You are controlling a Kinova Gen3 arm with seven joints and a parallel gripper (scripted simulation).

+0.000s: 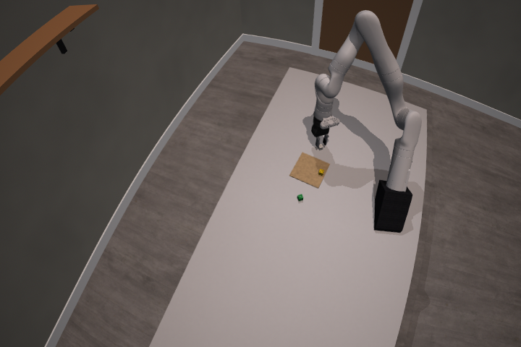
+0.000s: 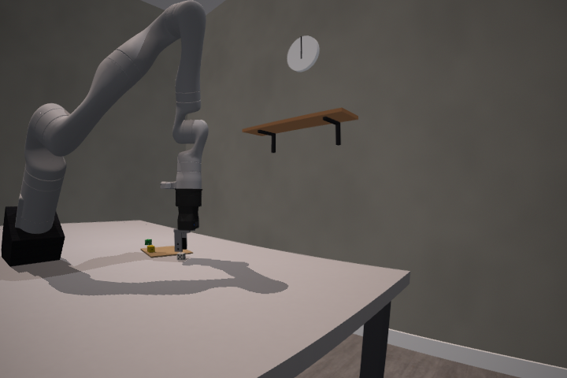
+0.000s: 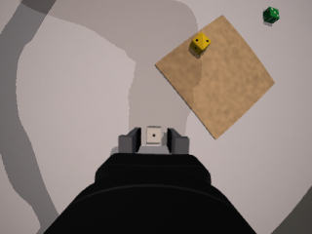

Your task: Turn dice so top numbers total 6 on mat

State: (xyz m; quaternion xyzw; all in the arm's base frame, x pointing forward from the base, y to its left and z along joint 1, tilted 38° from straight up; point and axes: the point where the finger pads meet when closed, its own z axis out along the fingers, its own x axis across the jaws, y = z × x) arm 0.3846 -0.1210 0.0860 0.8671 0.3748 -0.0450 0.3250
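My gripper is now 40 mm above the white die. Round my hand: green die 280 mm to the left, 40 mm below; yellow die 40 mm behind, 130 mm to the left, 30 mm below; tan mat 10 mm ahead, 130 mm to the left, 40 mm below.
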